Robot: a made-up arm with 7 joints.
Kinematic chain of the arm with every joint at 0, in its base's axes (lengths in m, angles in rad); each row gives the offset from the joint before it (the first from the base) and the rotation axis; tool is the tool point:
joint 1: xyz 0 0.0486 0 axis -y
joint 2: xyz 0 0.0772 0 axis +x
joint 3: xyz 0 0 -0.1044 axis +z
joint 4: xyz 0 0 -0.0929 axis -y
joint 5: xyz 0 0 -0.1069 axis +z
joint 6: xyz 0 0 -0.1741 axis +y
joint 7: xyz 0 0 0 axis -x
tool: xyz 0 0 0
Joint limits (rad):
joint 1: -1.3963..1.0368
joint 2: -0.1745..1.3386
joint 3: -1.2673..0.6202
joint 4: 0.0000..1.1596
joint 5: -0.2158..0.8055
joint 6: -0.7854..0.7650
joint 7: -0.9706..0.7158
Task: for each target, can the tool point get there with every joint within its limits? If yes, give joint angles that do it. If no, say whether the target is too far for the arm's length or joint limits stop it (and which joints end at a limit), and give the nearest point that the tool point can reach.
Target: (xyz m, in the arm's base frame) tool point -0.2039 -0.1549 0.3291
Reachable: no: joint limits stop it (at a limit: joint 1, joint 2, joint 3, joint 4) | nearest point -0.2449 -0.1700 -0.1213 | short by 0.453 m
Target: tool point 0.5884 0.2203 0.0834
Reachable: no: too far | nearest point 0.4226 0.1986 0.0120 | short by 0.182 m
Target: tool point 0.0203 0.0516 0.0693
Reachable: no: joint limits stop it (at a limit: joint 1, joint 2, joint 4) | nearest point 0.3228 -0.1147 0.0116 | short by 0.350 m
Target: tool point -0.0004 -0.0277 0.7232
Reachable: no: too far | nearest point 0.0782 0.4544 0.2193 | short by 0.702 m
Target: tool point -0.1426 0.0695 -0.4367
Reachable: yes | joints -0.5236 0.1025 -0.8218 0.5188 0.1750 0.4096 -0.4864
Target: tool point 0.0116 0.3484 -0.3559
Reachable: yes | joints -0.3874 1.1023 -0.9173 1.0157 0.2526 0.4784 -0.5410
